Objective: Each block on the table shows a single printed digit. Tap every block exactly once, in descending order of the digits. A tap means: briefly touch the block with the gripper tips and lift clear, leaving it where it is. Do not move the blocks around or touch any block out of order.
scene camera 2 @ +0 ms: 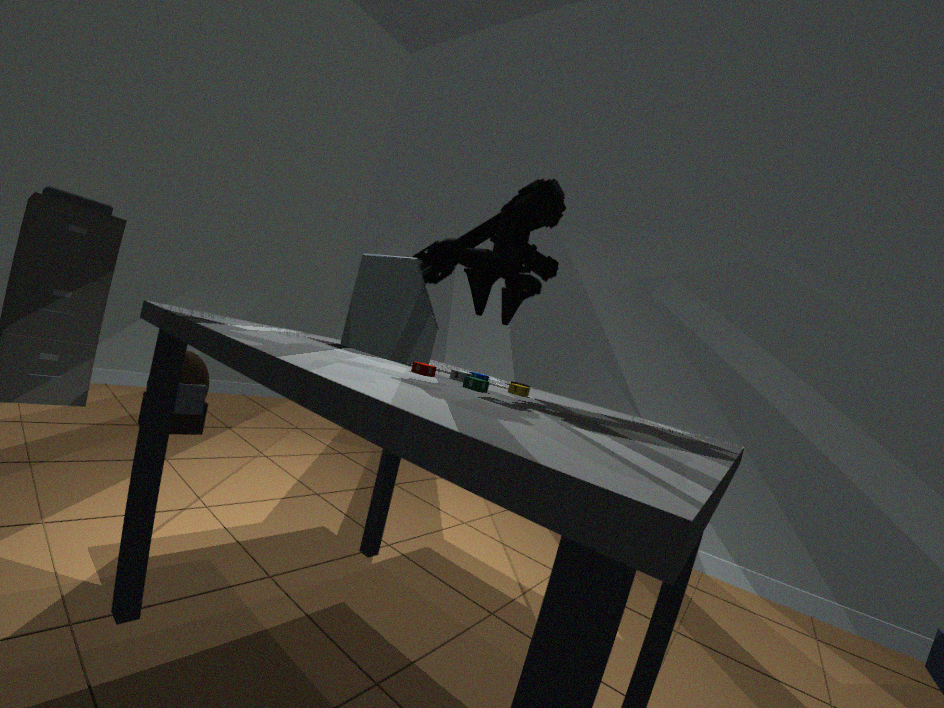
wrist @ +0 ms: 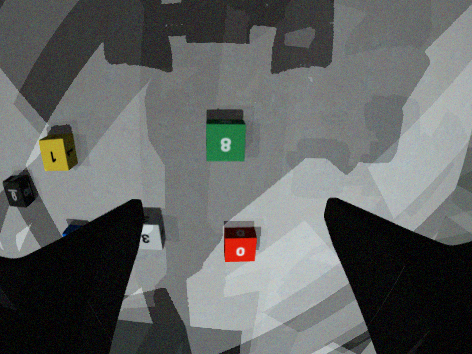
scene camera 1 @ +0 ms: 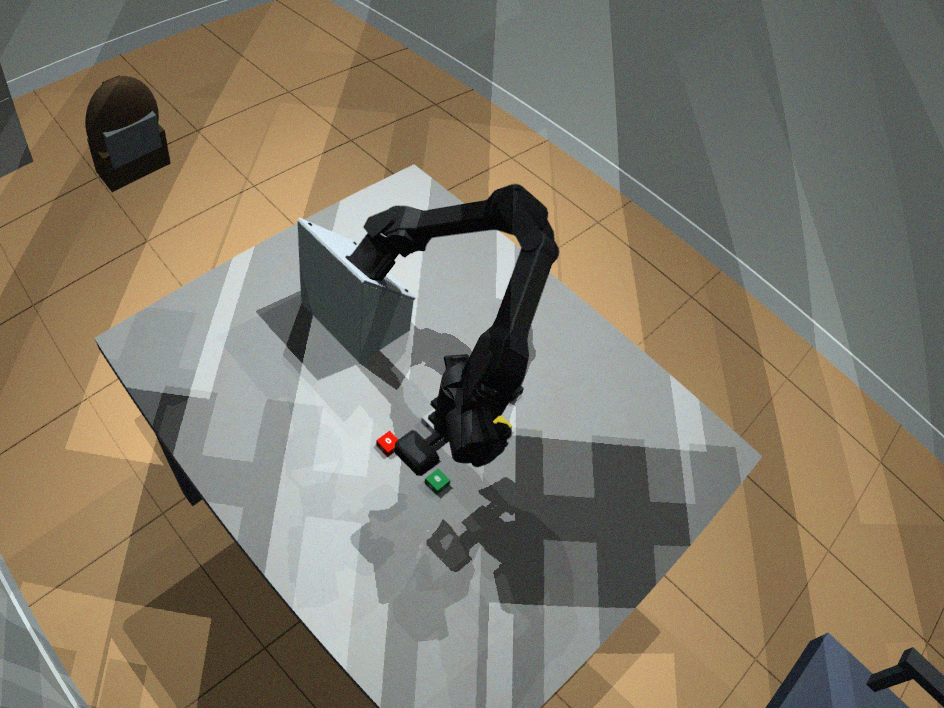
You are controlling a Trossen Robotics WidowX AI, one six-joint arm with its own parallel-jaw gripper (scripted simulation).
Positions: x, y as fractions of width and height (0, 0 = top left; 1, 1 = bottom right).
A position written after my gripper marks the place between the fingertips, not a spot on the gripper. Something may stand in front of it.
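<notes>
My gripper (scene camera 1: 0.47, 0.64) is open, and my gripper holds nothing. I can see my gripper (scene camera 2: 0.52, 0.45) here too, and the wrist view gives me my gripper (wrist: 0.50, 0.59) as well.
</notes>
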